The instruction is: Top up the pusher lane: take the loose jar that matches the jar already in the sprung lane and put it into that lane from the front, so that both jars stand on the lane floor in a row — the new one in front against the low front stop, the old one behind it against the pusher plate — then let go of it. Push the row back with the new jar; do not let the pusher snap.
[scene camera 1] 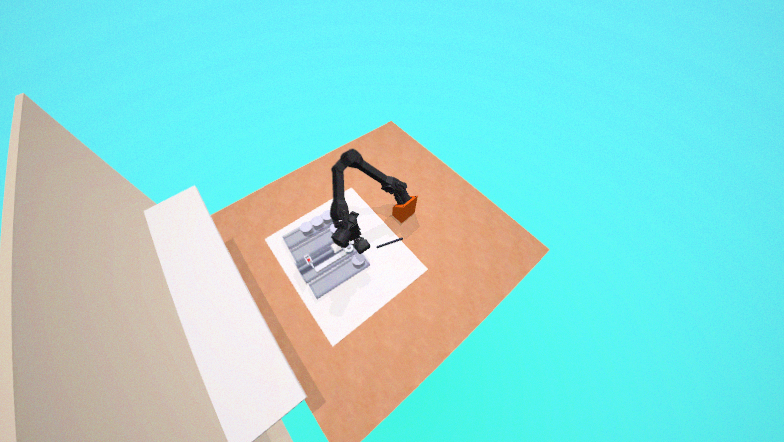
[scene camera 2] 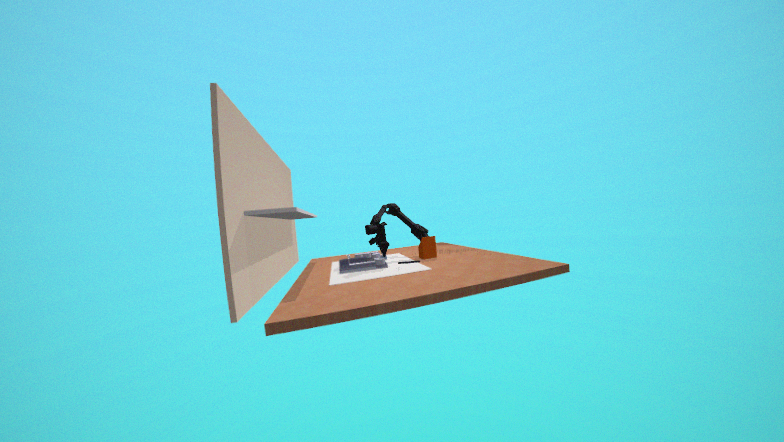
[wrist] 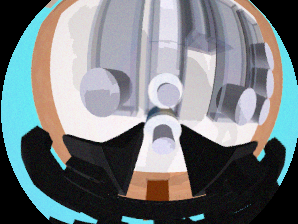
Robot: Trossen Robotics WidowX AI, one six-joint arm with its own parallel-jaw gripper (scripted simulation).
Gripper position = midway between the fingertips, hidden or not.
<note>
In view: my gripper (wrist: pixel 161 126), a shelf (scene camera 1: pixel 250 383) and a grey lane rack (scene camera 1: pixel 307 272).
</note>
